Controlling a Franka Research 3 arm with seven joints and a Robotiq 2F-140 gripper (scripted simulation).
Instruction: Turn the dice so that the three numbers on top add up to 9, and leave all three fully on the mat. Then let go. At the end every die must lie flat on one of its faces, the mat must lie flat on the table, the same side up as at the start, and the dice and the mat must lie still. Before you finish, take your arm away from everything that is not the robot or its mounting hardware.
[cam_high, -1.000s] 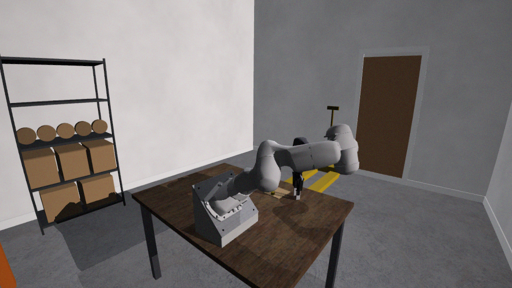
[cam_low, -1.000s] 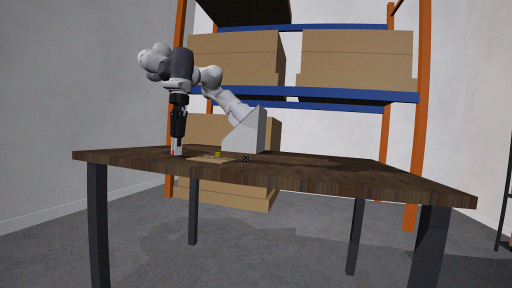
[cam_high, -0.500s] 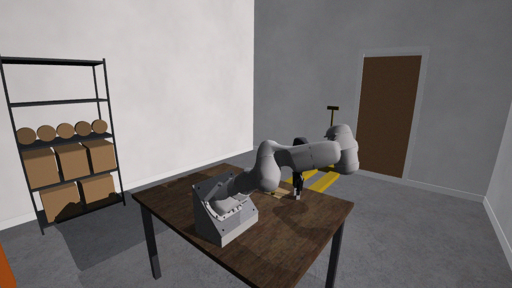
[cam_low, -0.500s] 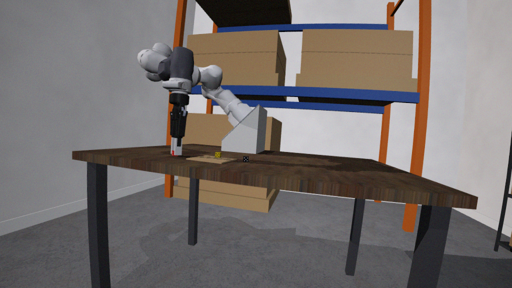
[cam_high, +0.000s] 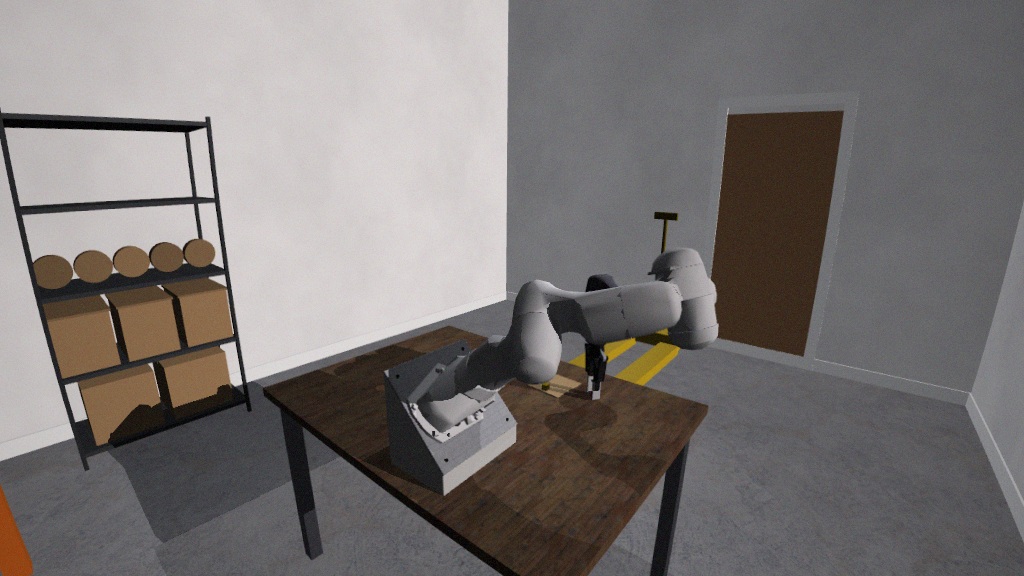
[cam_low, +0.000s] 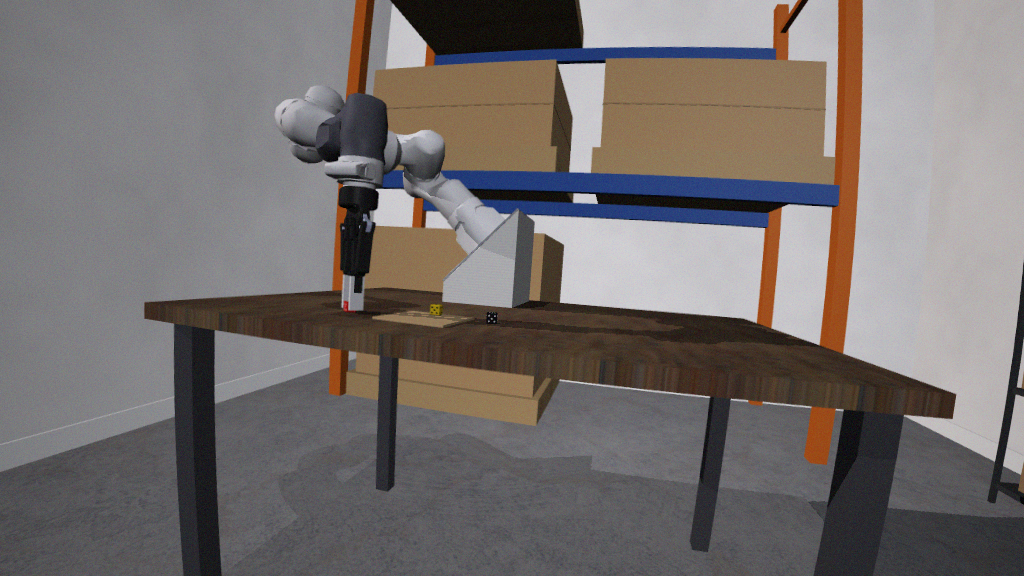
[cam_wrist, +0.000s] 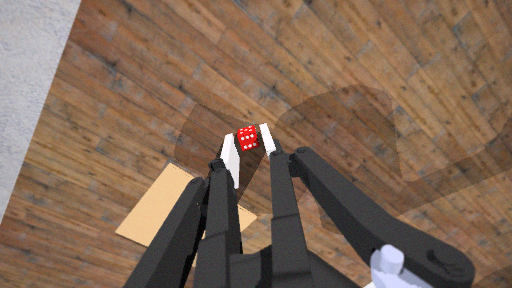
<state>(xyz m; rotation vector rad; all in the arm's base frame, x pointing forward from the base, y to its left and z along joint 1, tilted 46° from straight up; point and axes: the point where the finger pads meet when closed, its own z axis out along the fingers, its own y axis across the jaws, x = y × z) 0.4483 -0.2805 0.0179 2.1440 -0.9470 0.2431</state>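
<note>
My hand is 3 cm above the red die. The rest, counted from my hand: yellow die: 16 cm to the left, 4 cm behind, 2 cm below; black die: 28 cm to the left, 3 cm below, 1 cm behind; tan mat: 16 cm to the left, 4 cm below, 2 cm ahead.
</note>
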